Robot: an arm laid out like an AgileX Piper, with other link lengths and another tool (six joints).
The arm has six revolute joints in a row. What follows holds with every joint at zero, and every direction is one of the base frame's.
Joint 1 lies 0.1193 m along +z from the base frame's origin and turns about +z.
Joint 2 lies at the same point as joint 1 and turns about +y.
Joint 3 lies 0.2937 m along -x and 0.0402 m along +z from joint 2 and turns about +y.
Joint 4 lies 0.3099 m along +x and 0.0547 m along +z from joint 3 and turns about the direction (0.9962, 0, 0.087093).
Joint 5 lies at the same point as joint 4 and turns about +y.
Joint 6 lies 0.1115 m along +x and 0.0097 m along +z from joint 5 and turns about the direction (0.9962, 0, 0.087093).
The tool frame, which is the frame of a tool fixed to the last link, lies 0.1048 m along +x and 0.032 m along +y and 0.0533 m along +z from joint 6; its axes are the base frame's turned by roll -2.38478, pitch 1.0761 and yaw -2.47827 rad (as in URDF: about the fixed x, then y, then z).
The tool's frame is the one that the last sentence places.
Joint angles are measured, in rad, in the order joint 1, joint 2, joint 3, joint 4, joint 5, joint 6. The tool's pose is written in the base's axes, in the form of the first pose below.
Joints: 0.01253, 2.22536, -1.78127, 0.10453, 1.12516, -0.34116
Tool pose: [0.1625 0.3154 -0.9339 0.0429 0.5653 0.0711 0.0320]
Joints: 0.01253, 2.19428, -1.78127, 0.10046, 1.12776, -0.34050
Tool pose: [0.1497 0.3150 -0.9359 0.0490 0.5672 0.0704 0.0493]
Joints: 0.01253, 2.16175, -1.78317, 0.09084, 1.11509, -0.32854
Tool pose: [0.1295 0.3085 -0.9405 0.0589 0.5727 0.0682 0.0688]
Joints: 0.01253, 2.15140, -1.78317, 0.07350, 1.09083, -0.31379
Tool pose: [0.1162 0.3011 -0.9439 0.0700 0.5787 0.0645 0.0756]
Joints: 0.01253, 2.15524, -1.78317, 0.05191, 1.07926, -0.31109
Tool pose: [0.1154 0.3009 -0.9432 0.0809 0.5808 0.0605 0.0731]
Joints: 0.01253, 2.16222, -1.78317, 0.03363, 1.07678, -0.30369
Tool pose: [0.1201 0.2992 -0.9425 0.0877 0.5811 0.0570 0.0684]
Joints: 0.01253, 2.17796, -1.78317, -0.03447, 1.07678, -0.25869
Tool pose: [0.1366 0.2850 -0.9423 0.1106 0.5814 0.0433 0.0568]
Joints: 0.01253, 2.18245, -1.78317, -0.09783, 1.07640, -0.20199
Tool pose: [0.1458 0.2643 -0.9442 0.1315 0.5831 0.0300 0.0530]
